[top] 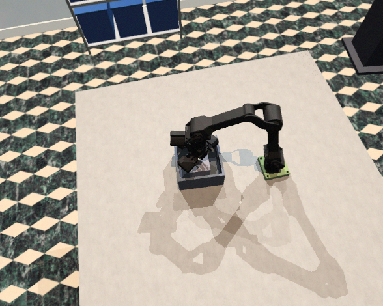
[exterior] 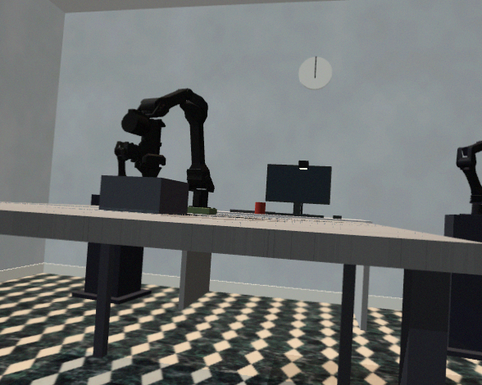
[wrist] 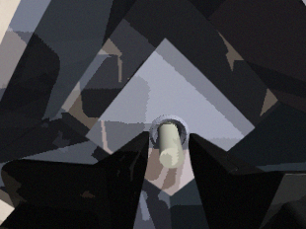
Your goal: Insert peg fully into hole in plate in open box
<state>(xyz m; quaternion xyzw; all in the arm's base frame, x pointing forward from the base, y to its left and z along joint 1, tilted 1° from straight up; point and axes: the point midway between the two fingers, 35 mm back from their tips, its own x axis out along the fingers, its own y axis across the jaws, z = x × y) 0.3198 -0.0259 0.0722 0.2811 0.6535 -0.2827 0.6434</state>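
Now: hand 5 cm above the pale grey peg. From my hand the other things lie so: box: 7 cm below; plate: 5 cm below.
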